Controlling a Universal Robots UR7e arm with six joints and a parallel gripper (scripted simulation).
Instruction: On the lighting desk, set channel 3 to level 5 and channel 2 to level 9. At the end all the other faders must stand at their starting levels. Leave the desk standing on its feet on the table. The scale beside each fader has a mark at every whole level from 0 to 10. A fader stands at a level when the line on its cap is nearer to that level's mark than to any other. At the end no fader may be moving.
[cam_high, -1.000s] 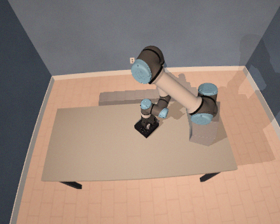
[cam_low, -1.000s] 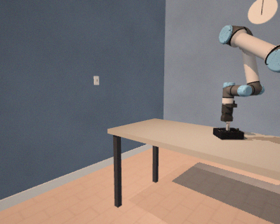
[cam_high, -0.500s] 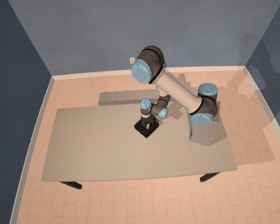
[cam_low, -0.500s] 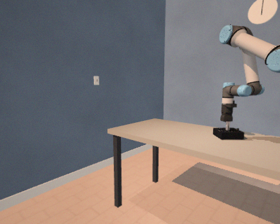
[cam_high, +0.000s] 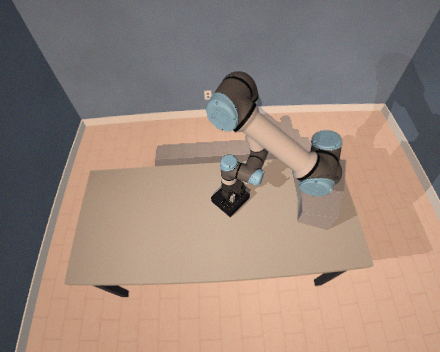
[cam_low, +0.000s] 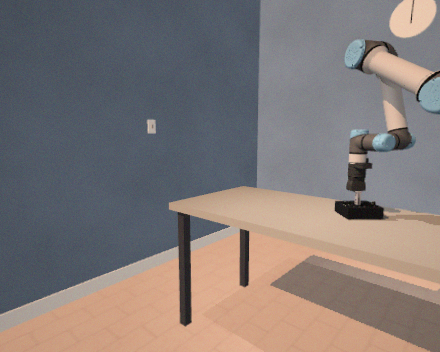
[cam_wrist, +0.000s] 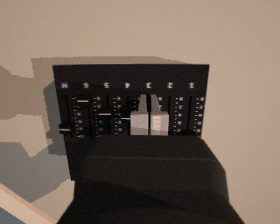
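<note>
My hand is 10 mm to the left of the channel 3 fader cap, 10 mm short of it and 10 mm above it. The rest, counted from my hand: channel 1 fader cap: 60 mm ahead, 10 mm to the left, 10 mm below; channel 4 fader cap: 20 mm to the right, 10 mm below; channel 5 fader cap: 40 mm to the right, 20 mm behind, 10 mm below.
</note>
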